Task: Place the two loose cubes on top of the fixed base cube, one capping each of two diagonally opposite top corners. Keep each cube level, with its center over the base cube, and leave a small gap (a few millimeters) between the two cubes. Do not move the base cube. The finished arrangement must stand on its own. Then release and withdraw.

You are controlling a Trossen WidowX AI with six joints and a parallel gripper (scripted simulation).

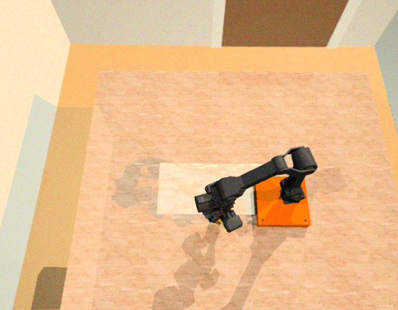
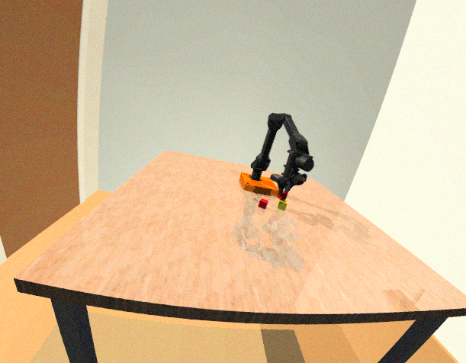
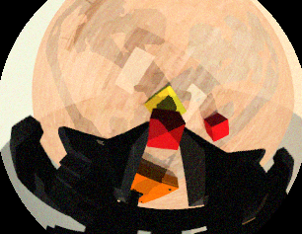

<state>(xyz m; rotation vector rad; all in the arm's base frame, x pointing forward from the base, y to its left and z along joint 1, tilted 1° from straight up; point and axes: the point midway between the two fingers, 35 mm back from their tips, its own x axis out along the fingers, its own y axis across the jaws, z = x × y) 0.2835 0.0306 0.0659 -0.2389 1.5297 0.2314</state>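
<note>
The yellow base cube is 10 mm ahead of my gripper tip, 10 mm to the left of it and 40 mm below it.
</note>
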